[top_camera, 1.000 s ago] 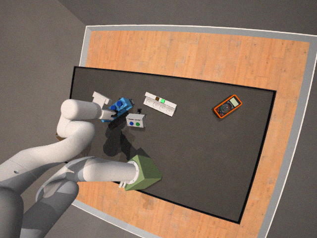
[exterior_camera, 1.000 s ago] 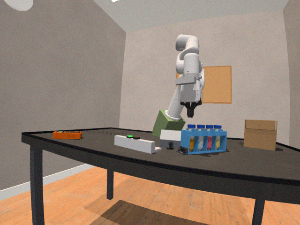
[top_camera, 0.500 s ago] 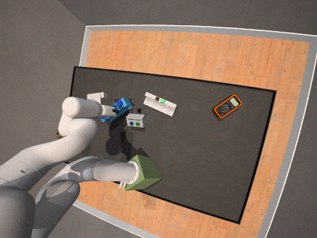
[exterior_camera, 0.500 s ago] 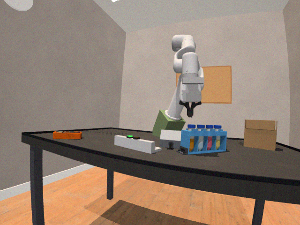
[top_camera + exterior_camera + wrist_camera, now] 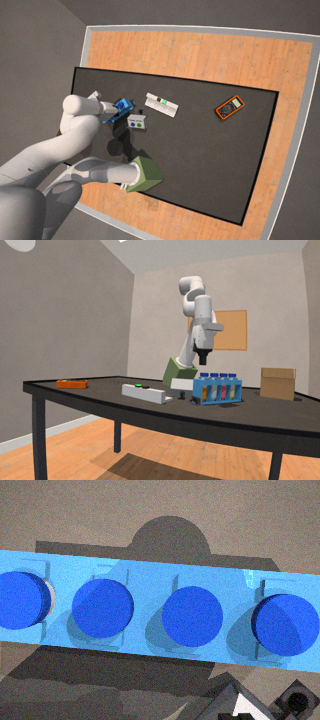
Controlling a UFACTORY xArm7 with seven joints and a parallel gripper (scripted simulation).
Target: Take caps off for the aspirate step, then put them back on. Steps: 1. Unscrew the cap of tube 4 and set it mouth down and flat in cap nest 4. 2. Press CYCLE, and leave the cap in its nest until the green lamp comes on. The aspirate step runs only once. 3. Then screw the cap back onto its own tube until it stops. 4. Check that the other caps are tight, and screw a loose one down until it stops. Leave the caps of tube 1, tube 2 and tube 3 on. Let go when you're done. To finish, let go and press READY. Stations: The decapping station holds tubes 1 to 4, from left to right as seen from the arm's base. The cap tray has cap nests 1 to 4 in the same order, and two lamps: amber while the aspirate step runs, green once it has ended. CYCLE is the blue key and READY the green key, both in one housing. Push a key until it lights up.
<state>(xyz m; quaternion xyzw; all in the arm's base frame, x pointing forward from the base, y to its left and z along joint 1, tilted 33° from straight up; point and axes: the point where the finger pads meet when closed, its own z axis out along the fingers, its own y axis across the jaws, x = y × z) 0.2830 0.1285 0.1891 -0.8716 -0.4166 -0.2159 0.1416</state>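
My gripper is now 120 mm to the left of the green ready key, 110 mm above it and 40 mm past it. Also, from my hand: blue cycle key: 110 mm below, 70 mm to the right, 50 mm behind; then blue cap: 60 mm below, 60 mm ahead, 20 mm to the left; then tube neck: 60 mm below, 60 mm ahead, 20 mm to the left.
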